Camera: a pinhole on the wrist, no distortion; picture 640 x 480 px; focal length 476.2 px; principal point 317.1 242.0 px. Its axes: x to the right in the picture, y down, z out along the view. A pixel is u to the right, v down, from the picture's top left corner.
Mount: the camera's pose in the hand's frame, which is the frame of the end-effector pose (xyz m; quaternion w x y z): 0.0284 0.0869 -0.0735 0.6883 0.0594 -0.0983 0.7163
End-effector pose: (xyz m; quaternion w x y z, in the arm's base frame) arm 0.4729 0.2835 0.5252 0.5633 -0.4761 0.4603 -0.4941
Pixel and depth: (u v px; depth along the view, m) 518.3 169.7 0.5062
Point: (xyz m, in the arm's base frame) 0.9668 0.2631 0.3962
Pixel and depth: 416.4 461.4 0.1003
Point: 0.5064 0.3141 0.4468
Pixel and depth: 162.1 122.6 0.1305
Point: 0.5256 0.2321 0.5108
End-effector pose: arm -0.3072 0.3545 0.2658 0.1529 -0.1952 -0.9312 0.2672
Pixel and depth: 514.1 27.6 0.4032
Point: -0.5625 0.4043 -0.0908
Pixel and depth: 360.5 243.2 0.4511
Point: -0.4479 0.2123 -0.0522
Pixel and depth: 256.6 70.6 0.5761
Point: -0.7090 0.1535 -0.0293
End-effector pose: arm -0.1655 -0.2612 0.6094 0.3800 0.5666 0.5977 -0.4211
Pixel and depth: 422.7 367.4 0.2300
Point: -0.0828 -0.4250 0.5897
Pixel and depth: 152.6 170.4 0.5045
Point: -0.3725 -0.5893 0.4059
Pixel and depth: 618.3 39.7 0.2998
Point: 0.0278 -0.4635 0.3760
